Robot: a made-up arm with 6 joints.
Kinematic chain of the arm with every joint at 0, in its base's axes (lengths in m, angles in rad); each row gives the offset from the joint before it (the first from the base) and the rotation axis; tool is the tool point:
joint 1: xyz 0 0 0.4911 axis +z
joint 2: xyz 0.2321 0 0 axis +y
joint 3: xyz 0 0 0.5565 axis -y
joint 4: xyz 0 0 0.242 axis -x
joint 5: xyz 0.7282 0 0 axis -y
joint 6: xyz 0.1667 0 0 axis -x
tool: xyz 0 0 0
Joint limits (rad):
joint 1: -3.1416..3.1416
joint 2: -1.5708..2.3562
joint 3: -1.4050..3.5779
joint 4: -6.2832..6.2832
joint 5: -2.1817..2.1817
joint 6: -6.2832..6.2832
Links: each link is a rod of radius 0.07 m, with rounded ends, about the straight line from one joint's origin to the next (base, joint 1, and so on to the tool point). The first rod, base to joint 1, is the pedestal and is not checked.
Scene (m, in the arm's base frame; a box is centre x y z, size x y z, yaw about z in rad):
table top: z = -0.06
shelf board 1: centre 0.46 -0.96 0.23 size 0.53 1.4 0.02 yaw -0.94
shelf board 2: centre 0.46 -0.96 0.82 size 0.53 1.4 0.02 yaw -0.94
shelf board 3: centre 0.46 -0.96 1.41 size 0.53 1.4 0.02 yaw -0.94
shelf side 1: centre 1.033 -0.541 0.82 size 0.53 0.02 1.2 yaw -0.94
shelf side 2: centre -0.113 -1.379 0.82 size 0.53 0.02 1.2 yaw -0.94
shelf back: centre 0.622 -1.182 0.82 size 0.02 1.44 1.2 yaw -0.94
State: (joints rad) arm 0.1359 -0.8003 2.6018 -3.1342 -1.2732 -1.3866
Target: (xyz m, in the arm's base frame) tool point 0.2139 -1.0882 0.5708
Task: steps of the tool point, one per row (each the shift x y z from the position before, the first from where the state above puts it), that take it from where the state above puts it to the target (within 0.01 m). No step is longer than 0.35 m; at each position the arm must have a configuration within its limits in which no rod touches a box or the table.
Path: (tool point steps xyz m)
1: 0.0032 -0.2385 0.0373
2: 0.0788 -0.2396 0.0416
3: 0.1541 -0.2158 0.0453
4: 0.2201 -0.1679 0.0491
5: 0.2694 -0.0997 0.0521
6: 0.2957 -0.0175 0.0547

